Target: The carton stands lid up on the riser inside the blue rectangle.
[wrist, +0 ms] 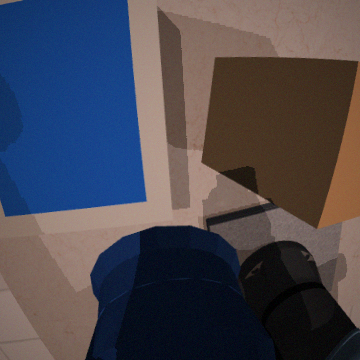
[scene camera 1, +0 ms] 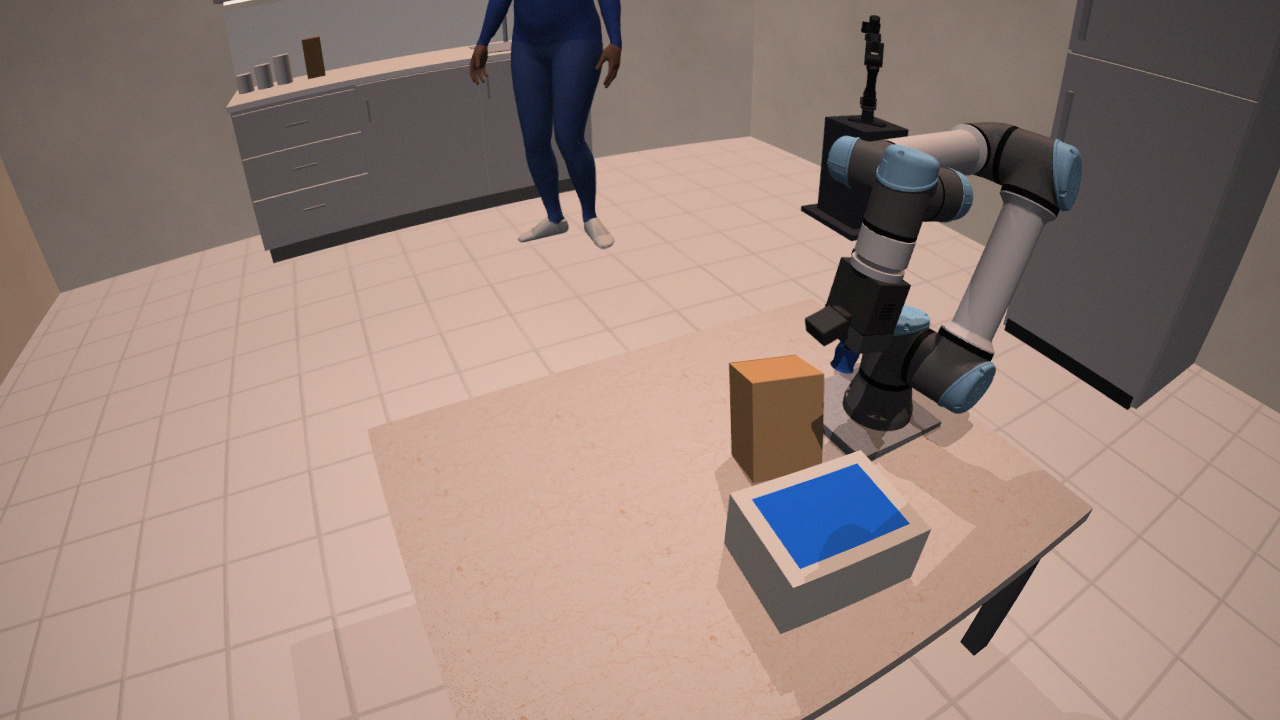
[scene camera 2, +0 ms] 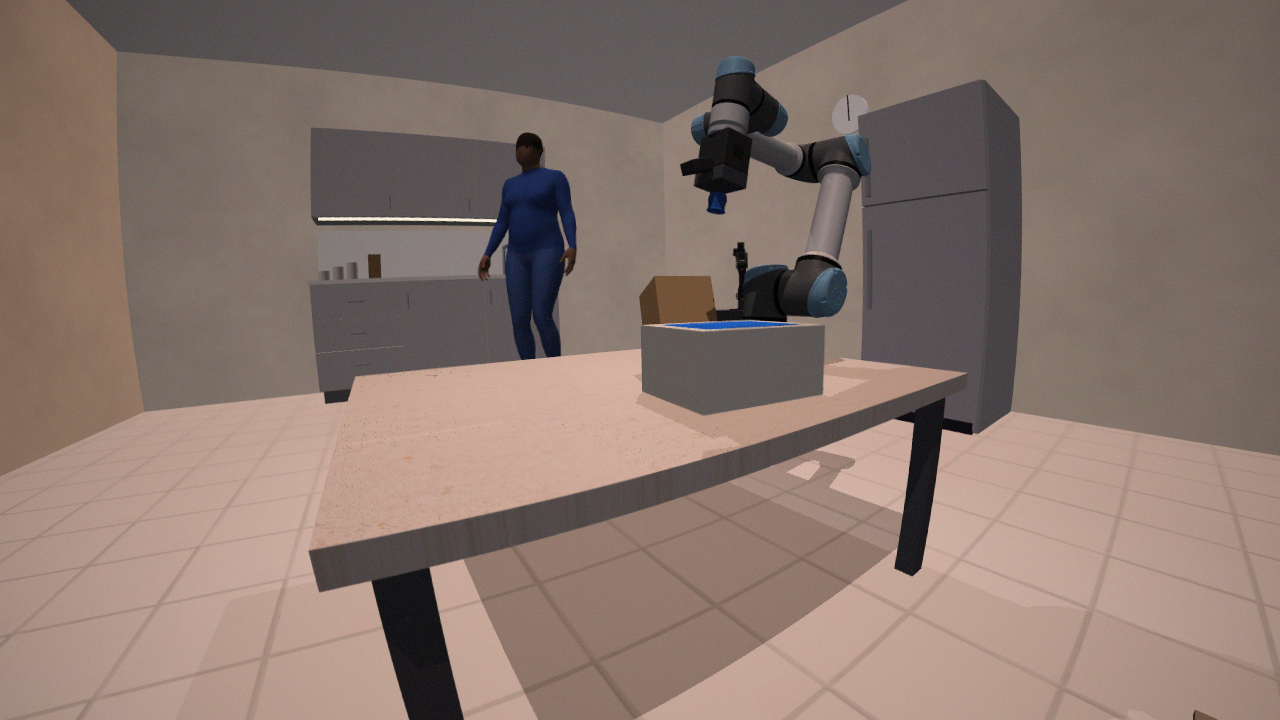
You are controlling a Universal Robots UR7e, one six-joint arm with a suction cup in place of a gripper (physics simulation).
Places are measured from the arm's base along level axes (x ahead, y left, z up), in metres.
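Where they show: hand, its tool point: [wrist: 166,282] [scene camera 1: 842,366] [scene camera 2: 715,211]; arm's base, origin of its link: [wrist: 272,274] [scene camera 1: 876,408].
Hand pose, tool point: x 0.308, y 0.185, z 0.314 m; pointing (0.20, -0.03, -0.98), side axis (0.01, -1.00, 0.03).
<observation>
Things, the pixels of their top centre, and the offset from my tool point. Level surfaces: height alone.
- brown carton, centre of its top: [scene camera 1: 782,367] [scene camera 2: 677,276] dy -0.170, dx -0.025, dz -0.115 m
- pale grey riser, centre of its top: [wrist: 53,109] [scene camera 1: 831,512] [scene camera 2: 731,324] dy +0.076, dx +0.031, dz -0.210 m
- blue rectangle, centre of its top: [wrist: 53,109] [scene camera 1: 831,512] [scene camera 2: 731,324] dy +0.076, dx +0.031, dz -0.210 m
- table, height of its surface: dz -0.330 m
The brown carton [scene camera 1: 787,425] [scene camera 2: 684,300] [wrist: 280,115] is off the riser, beside its far side towards the robot base. It looks tilted in scene camera 2. No lid seam shows on its visible faces, and its lower part is hidden there by the riser. The pale grey riser [scene camera 1: 760,564] [scene camera 2: 716,371] [wrist: 154,150] stands on the table, with the blue rectangle [scene camera 1: 814,510] [scene camera 2: 729,325] [wrist: 75,110] bare on top. My suction gripper [scene camera 1: 842,368] [scene camera 2: 716,211] [wrist: 167,240] is open, holding nothing, raised above and apart from the carton.
The robot base [scene camera 1: 877,402] stands on a plate [scene camera 1: 908,429] behind the carton. The table [scene camera 1: 537,537] [scene camera 2: 465,429] extends to the left. A person in blue [scene camera 1: 554,98] [scene camera 2: 535,241] stands beyond it near the kitchen counter, and a fridge [scene camera 1: 1136,197] [scene camera 2: 930,250] stands at the right.
</observation>
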